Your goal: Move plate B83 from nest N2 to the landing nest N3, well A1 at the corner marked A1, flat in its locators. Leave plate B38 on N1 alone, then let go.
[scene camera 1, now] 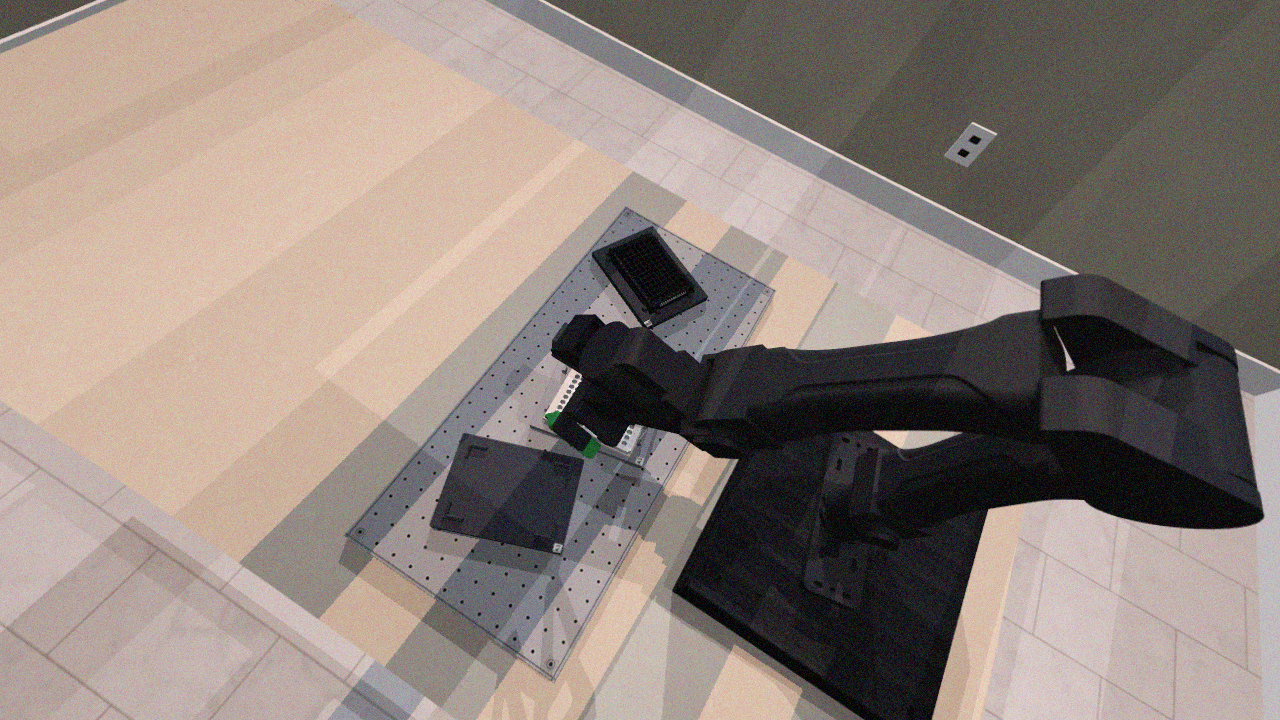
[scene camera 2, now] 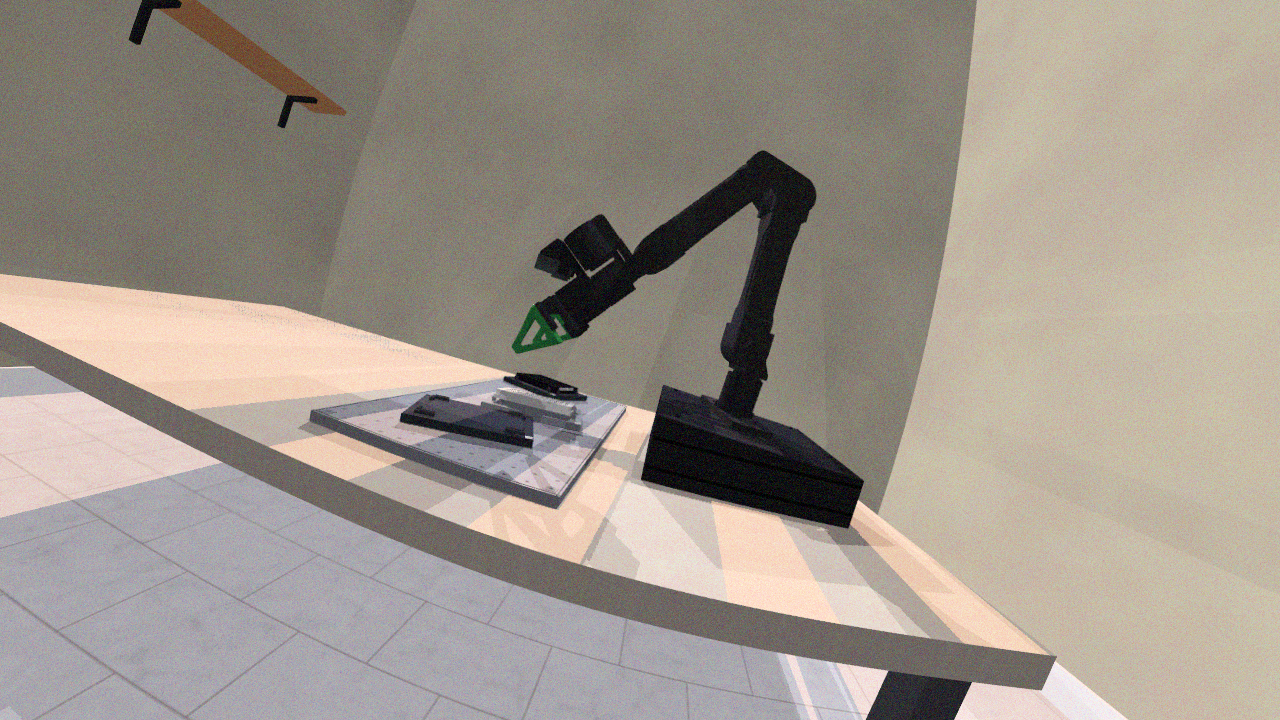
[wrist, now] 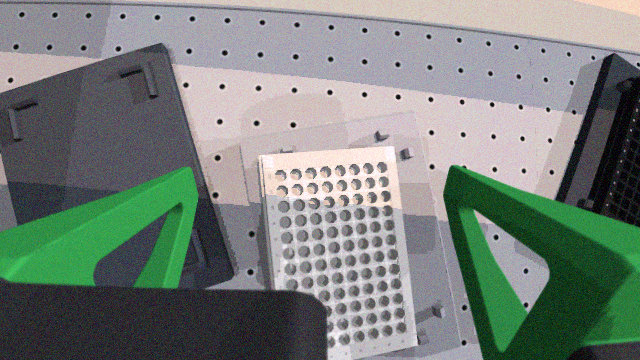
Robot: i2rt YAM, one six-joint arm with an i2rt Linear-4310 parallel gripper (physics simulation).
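The white well plate B83 (scene camera 1: 563, 399) (scene camera 2: 537, 402) (wrist: 345, 230) lies on the pale middle nest N2 (scene camera 1: 640, 461) (wrist: 425, 200), turned slightly against the nest's edges. My gripper (scene camera 1: 571, 434) (scene camera 2: 540, 342) (wrist: 320, 180) is open and empty above it, with the green fingers wide apart on either side of the plate in the wrist view. The dark landing nest N3 (scene camera 1: 510, 492) (scene camera 2: 465, 420) (wrist: 115, 165) is bare, with corner locators and a small tag at one corner. The black plate B38 (scene camera 1: 650, 268) (scene camera 2: 541, 385) sits on the dark nest N1 (wrist: 585, 150). The arm hides part of the white plate.
The three nests stand on a perforated board (scene camera 1: 501, 591) (scene camera 2: 501, 479) (wrist: 300, 45). The arm's black base block (scene camera 1: 760, 617) (scene camera 2: 751, 470) stands beside the board. A wall shelf (scene camera 2: 250, 53) is high at the back left in scene camera 2.
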